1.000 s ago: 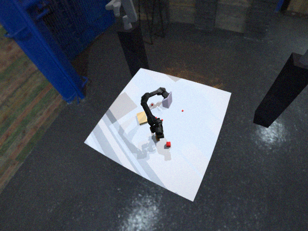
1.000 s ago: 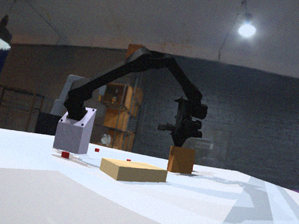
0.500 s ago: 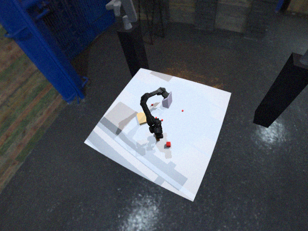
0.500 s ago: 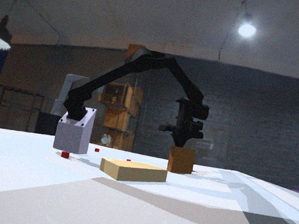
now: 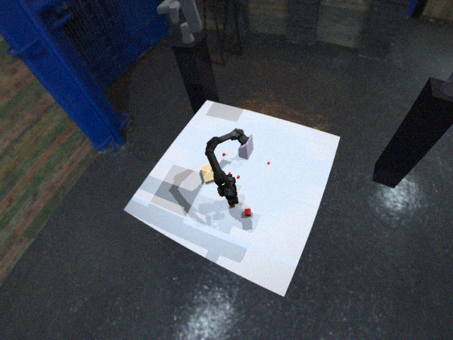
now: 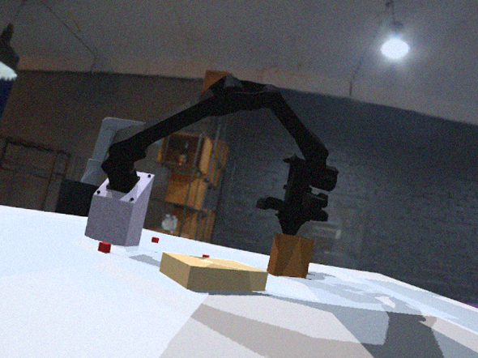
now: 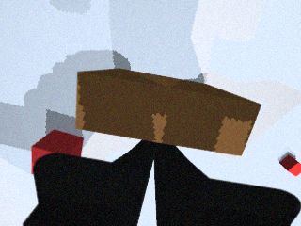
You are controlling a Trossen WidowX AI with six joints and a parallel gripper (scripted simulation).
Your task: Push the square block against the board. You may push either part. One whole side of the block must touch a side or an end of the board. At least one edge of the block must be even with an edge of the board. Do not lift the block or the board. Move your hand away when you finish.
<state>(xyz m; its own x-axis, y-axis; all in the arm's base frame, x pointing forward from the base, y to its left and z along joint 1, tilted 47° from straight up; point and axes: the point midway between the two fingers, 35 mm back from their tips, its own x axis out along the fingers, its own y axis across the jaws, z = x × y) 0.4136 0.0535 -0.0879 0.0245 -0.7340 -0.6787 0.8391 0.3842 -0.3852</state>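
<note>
Right now the tan board is 120 mm behind my gripper tip, 280 mm to the right of it and 60 mm below it. Round my gripper tip: orange square block: 10 mm ahead, 20 mm to the right, 30 mm below.
</note>
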